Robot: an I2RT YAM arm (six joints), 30 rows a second.
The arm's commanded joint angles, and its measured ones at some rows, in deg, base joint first. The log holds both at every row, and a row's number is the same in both.
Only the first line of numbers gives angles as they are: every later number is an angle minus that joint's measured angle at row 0.
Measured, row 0: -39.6 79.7 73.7 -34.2 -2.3 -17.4
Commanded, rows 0 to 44: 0.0 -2.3 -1.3 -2.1 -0.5 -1.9; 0.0 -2.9 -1.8 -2.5 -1.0 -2.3; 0.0 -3.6 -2.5 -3.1 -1.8 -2.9; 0.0 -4.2 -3.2 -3.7 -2.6 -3.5; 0.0 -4.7 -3.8 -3.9 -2.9 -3.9; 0.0 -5.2 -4.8 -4.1 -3.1 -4.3; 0.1 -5.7 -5.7 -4.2 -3.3 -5.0; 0.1 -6.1 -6.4 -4.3 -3.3 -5.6; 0.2 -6.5 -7.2 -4.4 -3.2 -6.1; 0.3 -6.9 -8.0 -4.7 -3.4 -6.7; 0.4 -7.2 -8.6 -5.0 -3.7 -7.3; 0.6 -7.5 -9.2 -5.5 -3.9 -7.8; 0.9 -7.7 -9.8 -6.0 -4.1 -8.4; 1.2 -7.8 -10.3 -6.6 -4.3 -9.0; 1.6 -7.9 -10.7 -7.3 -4.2 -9.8; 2.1 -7.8 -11.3 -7.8 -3.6 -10.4; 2.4 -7.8 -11.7 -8.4 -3.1 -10.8; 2.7 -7.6 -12.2 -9.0 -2.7 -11.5; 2.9 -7.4 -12.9 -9.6 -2.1 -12.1; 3.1 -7.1 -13.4 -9.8 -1.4 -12.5; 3.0 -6.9 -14.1 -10.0 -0.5 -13.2; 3.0 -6.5 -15.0 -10.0 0.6 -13.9; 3.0 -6.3 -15.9 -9.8 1.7 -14.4; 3.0 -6.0 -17.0 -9.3 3.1 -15.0; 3.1 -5.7 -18.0 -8.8 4.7 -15.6; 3.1 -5.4 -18.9 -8.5 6.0 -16.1; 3.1 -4.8 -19.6 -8.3 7.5 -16.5; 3.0 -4.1 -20.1 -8.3 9.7 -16.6; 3.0 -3.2 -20.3 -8.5 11.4 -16.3; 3.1 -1.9 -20.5 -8.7 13.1 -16.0; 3.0 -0.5 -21.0 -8.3 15.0 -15.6; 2.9 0.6 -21.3 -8.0 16.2 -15.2; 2.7 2.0 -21.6 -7.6 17.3 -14.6; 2.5 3.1 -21.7 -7.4 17.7 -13.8; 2.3 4.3 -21.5 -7.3 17.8 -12.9; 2.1 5.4 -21.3 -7.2 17.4 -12.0; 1.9 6.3 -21.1 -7.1 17.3 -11.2; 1.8 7.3 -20.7 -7.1 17.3 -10.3; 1.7 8.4 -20.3 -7.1 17.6 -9.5; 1.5 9.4 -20.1 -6.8 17.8 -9.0; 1.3 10.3 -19.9 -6.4 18.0 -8.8; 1.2 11.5 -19.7 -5.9 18.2 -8.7; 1.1 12.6 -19.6 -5.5 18.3 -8.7; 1.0 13.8 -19.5 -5.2 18.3 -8.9; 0.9 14.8 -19.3 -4.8 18.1 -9.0
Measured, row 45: 1.1 12.8 -19.7 -6.1 17.4 -10.1
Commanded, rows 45 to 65: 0.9 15.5 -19.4 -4.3 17.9 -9.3; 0.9 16.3 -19.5 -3.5 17.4 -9.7; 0.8 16.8 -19.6 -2.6 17.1 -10.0; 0.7 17.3 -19.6 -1.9 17.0 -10.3; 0.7 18.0 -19.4 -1.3 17.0 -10.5; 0.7 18.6 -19.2 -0.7 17.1 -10.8; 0.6 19.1 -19.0 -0.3 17.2 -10.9; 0.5 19.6 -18.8 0.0 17.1 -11.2; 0.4 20.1 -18.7 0.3 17.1 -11.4; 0.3 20.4 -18.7 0.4 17.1 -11.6; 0.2 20.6 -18.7 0.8 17.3 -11.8; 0.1 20.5 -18.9 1.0 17.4 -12.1; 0.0 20.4 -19.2 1.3 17.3 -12.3; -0.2 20.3 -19.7 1.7 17.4 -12.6; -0.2 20.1 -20.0 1.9 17.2 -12.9; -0.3 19.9 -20.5 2.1 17.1 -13.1; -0.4 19.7 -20.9 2.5 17.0 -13.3; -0.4 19.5 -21.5 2.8 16.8 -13.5; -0.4 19.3 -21.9 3.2 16.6 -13.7; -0.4 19.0 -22.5 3.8 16.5 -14.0; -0.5 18.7 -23.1 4.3 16.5 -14.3
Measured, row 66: -0.1 18.2 -21.4 1.4 18.3 -13.0
